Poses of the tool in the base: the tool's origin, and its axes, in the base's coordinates. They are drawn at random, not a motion.
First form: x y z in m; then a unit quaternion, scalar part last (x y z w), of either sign.
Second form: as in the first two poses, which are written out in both.
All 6 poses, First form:
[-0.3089 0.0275 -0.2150 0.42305 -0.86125 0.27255 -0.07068]
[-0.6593 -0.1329 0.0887 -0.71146 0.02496 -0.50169 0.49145]
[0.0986 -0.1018 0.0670 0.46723 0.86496 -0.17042 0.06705]
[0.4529 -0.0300 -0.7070 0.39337 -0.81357 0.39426 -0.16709]
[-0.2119 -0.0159 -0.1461 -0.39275 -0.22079 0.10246 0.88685]
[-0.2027 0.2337 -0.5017 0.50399 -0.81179 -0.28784 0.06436]
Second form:
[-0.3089 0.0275 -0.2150 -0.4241 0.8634 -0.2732 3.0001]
[-0.6593 -0.1329 0.0887 -0.8169 0.0287 -0.5760 2.1141]
[0.0986 -0.1018 0.0670 0.4683 0.8669 -0.1708 3.0074]
[0.4529 -0.0300 -0.7070 -0.3990 0.8252 -0.3999 2.8058]
[-0.2119 -0.0159 -0.1461 -0.8500 -0.4778 0.2217 0.9606]
[-0.2027 0.2337 -0.5017 0.5050 -0.8135 -0.2884 3.0128]

